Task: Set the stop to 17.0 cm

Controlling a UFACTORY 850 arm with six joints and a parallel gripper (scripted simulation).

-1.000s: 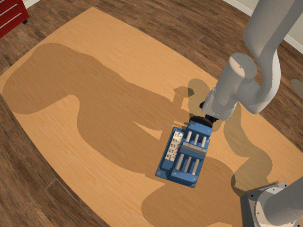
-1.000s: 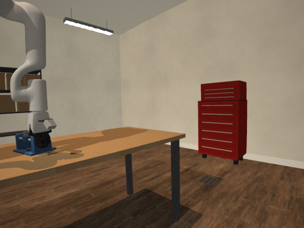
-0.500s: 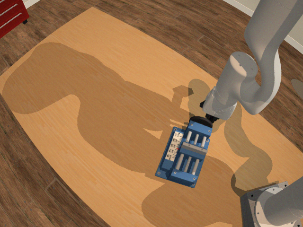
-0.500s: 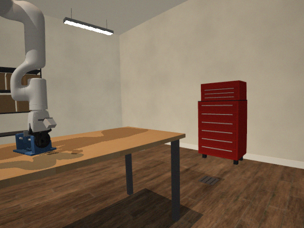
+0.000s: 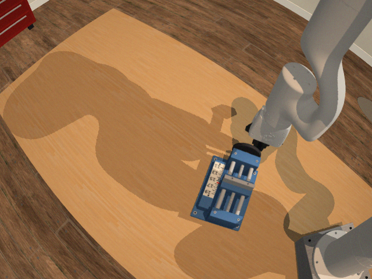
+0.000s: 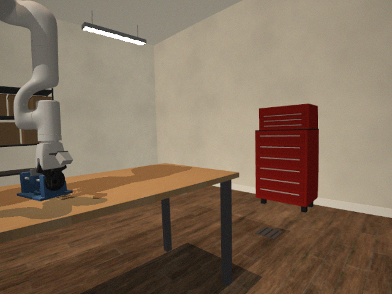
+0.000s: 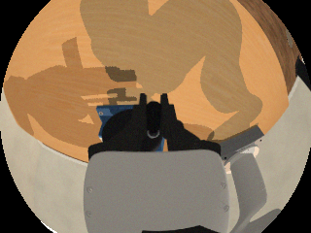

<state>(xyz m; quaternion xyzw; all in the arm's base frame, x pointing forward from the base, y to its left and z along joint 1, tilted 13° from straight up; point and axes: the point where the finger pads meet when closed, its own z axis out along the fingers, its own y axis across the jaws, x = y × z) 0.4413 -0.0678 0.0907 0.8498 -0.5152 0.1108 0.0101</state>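
My hand is 20 mm to the right of the black handwheel. Also, from my hand: grey stop bar: 150 mm to the left, 30 mm behind, 10 mm above.
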